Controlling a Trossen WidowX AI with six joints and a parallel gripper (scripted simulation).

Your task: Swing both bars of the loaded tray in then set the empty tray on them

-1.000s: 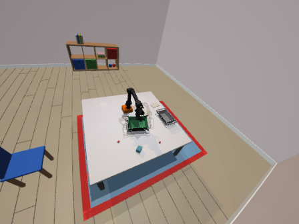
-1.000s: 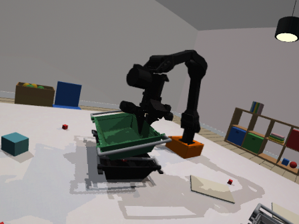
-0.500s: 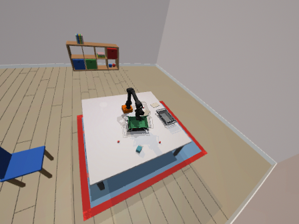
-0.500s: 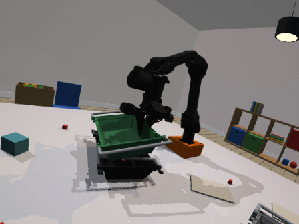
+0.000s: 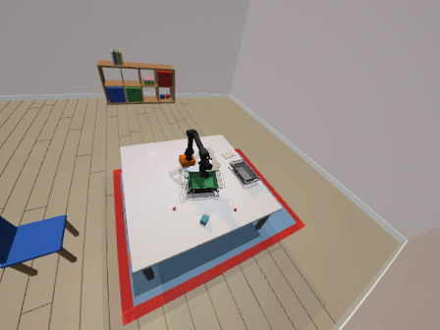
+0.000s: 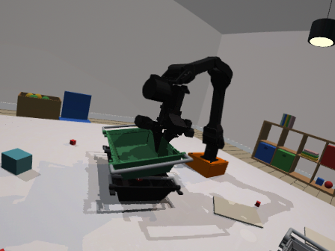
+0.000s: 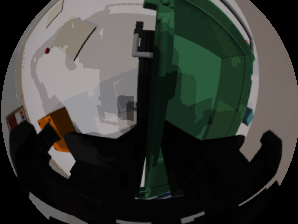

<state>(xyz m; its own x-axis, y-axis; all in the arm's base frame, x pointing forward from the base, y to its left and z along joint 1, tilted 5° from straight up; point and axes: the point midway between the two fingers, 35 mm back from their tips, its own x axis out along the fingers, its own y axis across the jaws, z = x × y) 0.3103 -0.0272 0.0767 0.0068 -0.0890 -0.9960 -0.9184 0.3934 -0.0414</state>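
The green tray is 7 cm ahead of my gripper tip, 3 cm to the right of it and 2 cm above it. Also, from my gripper tip: teal cube 36 cm ahead, 18 cm to the right, 9 cm below.
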